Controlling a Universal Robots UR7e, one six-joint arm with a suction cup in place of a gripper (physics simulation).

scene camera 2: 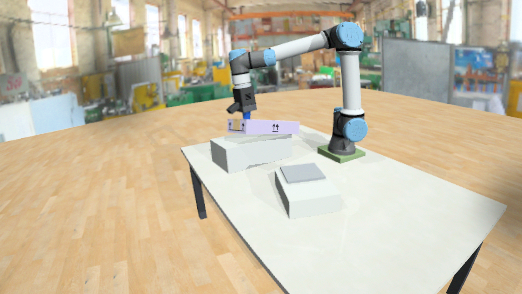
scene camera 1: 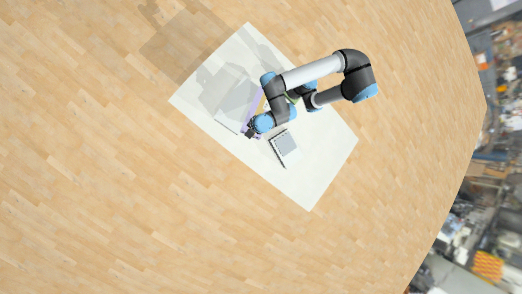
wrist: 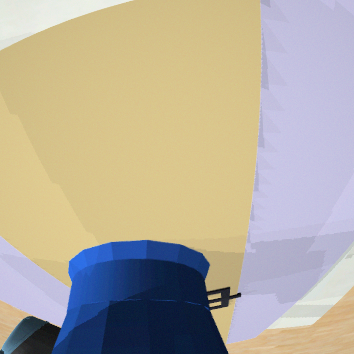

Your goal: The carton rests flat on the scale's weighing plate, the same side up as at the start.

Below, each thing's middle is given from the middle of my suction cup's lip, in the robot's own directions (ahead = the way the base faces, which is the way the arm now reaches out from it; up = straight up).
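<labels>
The lilac carton [scene camera 2: 242, 126] is 100 mm behind my suction cup, 20 mm to the right of it and 70 mm below it. I also see the pale grey block [scene camera 2: 236, 152], which is 140 mm to the right of my suction cup, 80 mm behind it and 200 mm below it. The scale [scene camera 2: 304, 189] is 340 mm to the left of my suction cup and 50 mm behind it, and 210 mm below it.
</labels>
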